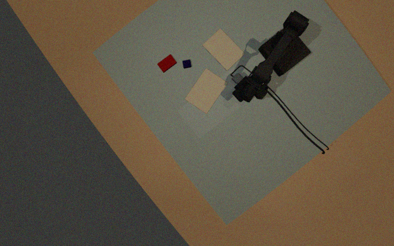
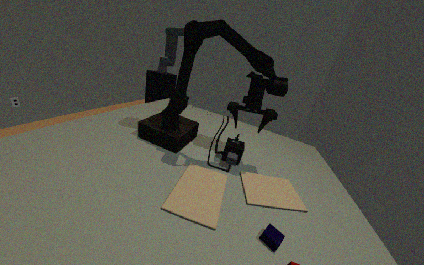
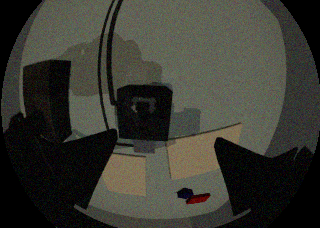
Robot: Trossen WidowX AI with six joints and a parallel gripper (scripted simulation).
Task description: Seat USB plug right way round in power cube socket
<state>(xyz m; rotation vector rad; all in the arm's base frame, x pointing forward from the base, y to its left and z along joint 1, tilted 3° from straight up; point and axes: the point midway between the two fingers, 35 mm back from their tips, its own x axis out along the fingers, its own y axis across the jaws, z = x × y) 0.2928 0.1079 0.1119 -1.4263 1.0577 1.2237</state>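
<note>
Right now the USB plug is 30 mm behind my gripper tip, 10 mm to the left of it and 50 mm below it. Also, from my gripper tip: blue block 170 mm ahead, 300 mm to the right, 130 mm below; red block 270 mm ahead, 370 mm to the right, 130 mm below.
</note>
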